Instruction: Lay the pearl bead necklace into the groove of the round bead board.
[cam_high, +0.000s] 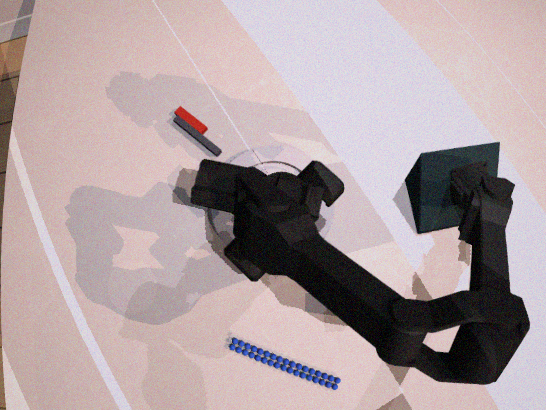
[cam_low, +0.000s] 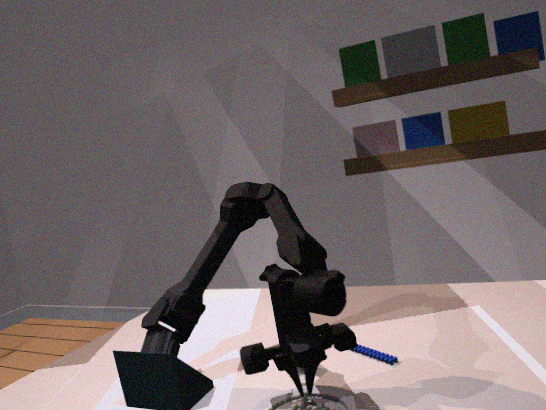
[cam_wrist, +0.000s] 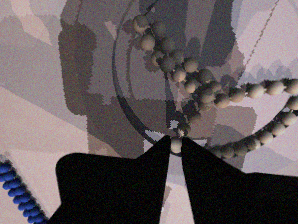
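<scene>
The round bead board lies 5 cm to the right of my gripper tip, 1 cm below it and 1 cm ahead of it. The rest, counted from my gripper tip: small beige cube (13 cm to the left, 7 cm behind); then grey block (22 cm to the right, 12 cm ahead, 1 cm below).
</scene>
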